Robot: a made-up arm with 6 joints.
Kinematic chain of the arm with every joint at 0, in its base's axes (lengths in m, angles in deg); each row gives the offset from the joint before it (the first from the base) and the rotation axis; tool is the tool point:
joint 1: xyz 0 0 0.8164 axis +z
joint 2: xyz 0.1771 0 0 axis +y
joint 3: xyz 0 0 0.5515 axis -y
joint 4: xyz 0 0 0.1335 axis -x
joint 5: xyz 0.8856 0 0 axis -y
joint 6: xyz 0.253 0 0 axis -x
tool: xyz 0 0 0
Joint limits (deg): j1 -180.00..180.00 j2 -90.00..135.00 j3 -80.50..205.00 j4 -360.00..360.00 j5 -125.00..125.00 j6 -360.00..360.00
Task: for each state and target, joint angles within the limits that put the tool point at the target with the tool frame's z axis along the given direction. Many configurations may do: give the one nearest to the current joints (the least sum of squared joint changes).
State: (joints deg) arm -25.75 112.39 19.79 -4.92 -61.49 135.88
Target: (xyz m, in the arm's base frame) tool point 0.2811 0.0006 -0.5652 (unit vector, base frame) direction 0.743 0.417 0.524
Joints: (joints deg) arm -34.17 135.00 25.29 -54.19 -50.52 143.63
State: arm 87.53 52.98 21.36 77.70 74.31 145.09
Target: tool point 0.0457 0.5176 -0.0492 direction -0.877 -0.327 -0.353
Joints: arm 63.24 100.03 -24.98 59.44 118.08 140.72
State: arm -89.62 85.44 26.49 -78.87 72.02 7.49
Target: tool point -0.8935 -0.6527 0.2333 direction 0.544 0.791 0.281
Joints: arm -131.30 59.03 -11.24 -95.04 72.63 -52.12
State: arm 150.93 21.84 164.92 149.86 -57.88 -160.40
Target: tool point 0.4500 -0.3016 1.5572 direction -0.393 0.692 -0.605
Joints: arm 131.60 26.66 171.47 147.10 -82.57 -186.55
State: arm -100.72 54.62 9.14 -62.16 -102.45 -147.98
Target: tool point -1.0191 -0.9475 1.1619 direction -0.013 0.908 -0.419
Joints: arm -143.27 42.63 42.83 -37.34 -102.10 -123.10
